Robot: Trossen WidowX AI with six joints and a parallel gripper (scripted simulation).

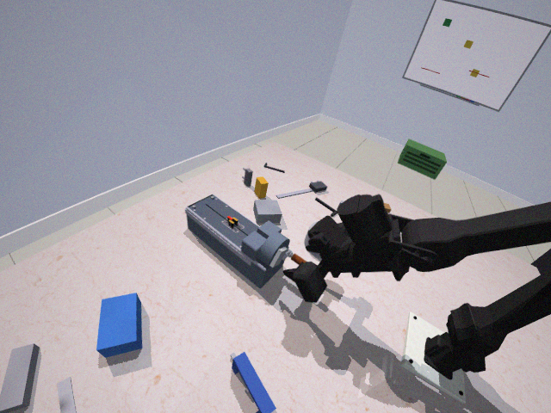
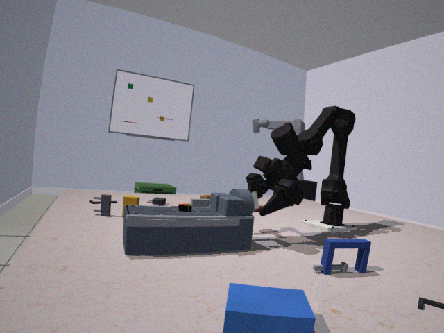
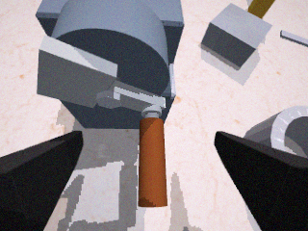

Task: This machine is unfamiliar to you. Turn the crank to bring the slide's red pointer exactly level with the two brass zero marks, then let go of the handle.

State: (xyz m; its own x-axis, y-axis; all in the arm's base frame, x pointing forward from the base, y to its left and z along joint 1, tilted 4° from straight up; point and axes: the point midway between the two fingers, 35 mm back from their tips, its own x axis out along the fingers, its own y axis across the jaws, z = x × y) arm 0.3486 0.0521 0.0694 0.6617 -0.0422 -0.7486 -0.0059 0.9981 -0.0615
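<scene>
Now: the brown crank handle 20 mm behind my gripper tip. The rest, counted from my gripper tip: blue bracket: 230 mm to the left, 70 mm behind, 40 mm below; then red pointer: 180 mm ahead, 30 mm to the left, 10 mm above; then grey block: 180 mm ahead, 140 mm to the right, 50 mm below.
</scene>
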